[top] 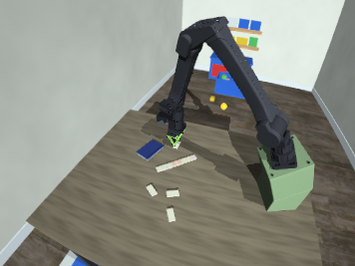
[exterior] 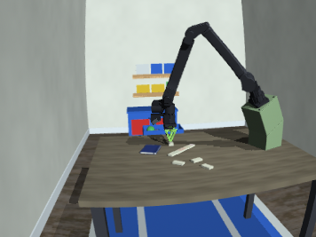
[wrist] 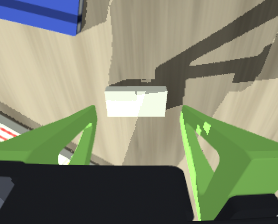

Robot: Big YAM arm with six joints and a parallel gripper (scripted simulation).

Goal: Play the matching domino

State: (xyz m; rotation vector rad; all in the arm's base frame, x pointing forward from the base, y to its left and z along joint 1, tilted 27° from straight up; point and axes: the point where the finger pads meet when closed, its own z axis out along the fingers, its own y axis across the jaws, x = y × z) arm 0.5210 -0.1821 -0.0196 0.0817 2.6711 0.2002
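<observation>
Now: the domino 30 mm below my hand.
</observation>
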